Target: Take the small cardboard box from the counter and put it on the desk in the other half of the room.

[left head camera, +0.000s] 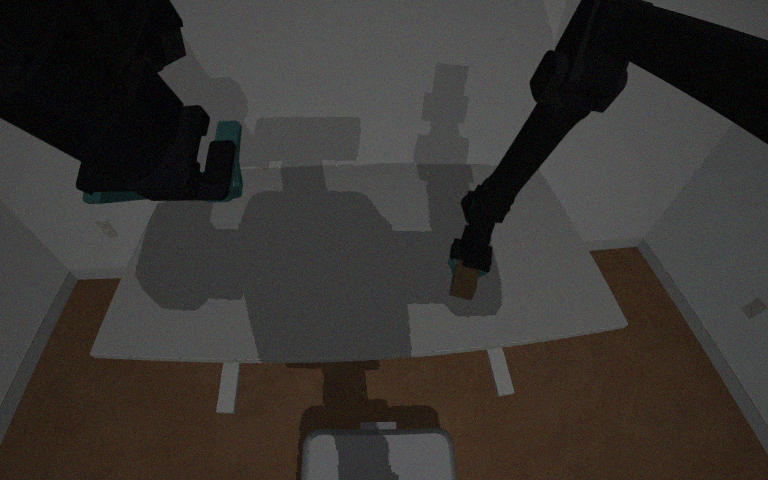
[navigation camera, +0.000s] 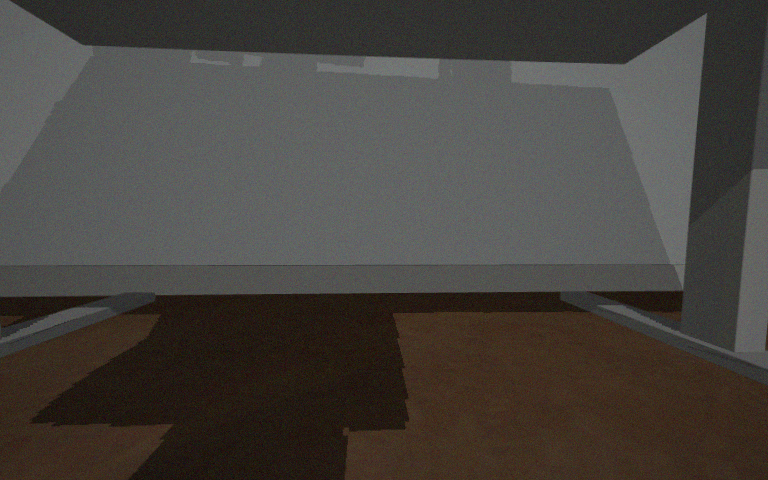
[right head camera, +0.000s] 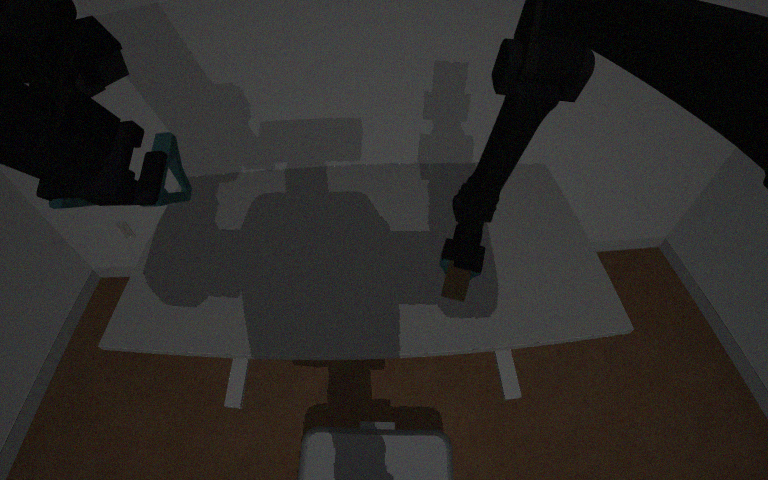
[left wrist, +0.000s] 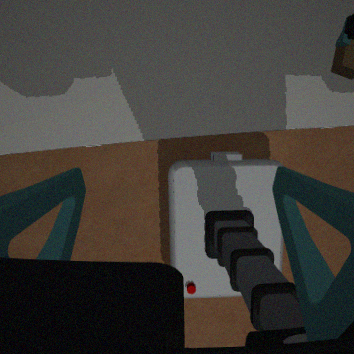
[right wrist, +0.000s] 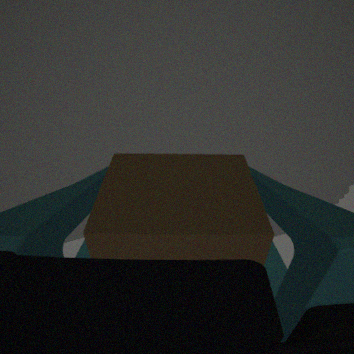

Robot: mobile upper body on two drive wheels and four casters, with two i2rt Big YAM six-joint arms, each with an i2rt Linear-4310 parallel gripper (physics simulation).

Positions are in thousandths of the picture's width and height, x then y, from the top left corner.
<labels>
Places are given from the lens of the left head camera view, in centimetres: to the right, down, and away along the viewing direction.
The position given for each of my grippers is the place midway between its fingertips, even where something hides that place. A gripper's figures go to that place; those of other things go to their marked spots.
my left gripper (left head camera: 256, 399): -19, -5, 31
my right gripper (left head camera: 604, 574): 22, 10, 90
small brown cardboard box (left head camera: 605, 584): 20, 10, 83
</labels>
